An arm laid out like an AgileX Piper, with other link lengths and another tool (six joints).
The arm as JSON. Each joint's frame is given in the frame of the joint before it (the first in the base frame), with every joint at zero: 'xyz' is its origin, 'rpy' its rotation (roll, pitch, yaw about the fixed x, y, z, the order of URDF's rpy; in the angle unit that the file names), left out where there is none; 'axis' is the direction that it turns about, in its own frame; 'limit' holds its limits. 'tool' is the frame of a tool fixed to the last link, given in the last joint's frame.
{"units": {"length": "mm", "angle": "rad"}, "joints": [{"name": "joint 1", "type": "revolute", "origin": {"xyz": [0.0, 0.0, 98.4]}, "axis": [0.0, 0.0, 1.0], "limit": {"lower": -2.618, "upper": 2.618}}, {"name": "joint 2", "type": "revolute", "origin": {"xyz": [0.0, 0.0, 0.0]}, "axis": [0.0, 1.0, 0.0], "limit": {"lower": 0.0, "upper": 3.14}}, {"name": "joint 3", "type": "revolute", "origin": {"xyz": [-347.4, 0.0, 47.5]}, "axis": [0.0, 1.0, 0.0], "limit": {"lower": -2.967, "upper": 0.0}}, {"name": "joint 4", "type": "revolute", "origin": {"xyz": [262.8, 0.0, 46.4]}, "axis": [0.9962, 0.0, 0.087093], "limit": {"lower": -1.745, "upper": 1.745}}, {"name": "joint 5", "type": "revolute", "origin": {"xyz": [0.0, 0.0, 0.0]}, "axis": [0.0, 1.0, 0.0], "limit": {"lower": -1.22, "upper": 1.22}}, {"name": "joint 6", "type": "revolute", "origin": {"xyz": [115.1, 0.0, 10.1]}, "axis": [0.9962, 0.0, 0.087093], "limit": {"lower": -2.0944, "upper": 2.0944}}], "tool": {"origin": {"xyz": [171.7, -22.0, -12.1], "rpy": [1.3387, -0.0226, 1.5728]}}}
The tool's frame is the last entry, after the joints.
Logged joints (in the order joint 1, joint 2, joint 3, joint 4, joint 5, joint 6), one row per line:
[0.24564 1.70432 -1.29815 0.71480 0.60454 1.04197]
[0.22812 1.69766 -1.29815 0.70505 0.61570 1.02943]
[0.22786 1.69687 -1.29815 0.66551 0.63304 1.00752]
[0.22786 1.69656 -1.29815 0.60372 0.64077 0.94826]
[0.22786 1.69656 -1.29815 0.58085 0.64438 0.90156]
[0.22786 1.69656 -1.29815 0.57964 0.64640 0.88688]
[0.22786 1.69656 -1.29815 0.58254 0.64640 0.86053]
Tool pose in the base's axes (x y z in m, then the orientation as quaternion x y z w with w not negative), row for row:
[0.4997 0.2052 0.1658 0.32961 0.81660 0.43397 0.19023]
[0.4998 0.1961 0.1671 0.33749 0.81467 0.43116 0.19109]
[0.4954 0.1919 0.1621 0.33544 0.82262 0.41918 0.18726]
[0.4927 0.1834 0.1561 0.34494 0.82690 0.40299 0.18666]
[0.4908 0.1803 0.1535 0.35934 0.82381 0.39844 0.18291]
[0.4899 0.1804 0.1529 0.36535 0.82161 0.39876 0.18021]
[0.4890 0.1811 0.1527 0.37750 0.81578 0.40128 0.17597]
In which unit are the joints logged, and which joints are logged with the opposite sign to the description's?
The joints are logged in radians. Opposite sign: joint 6.
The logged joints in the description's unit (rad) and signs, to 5 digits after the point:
[0.24564 1.70432 -1.29815 0.71480 0.60454 -1.04197]
[0.22812 1.69766 -1.29815 0.70505 0.61570 -1.02943]
[0.22786 1.69687 -1.29815 0.66551 0.63304 -1.00752]
[0.22786 1.69656 -1.29815 0.60372 0.64077 -0.94826]
[0.22786 1.69656 -1.29815 0.58085 0.64438 -0.90156]
[0.22786 1.69656 -1.29815 0.57964 0.64640 -0.88688]
[0.22786 1.69656 -1.29815 0.58254 0.64640 -0.86053]

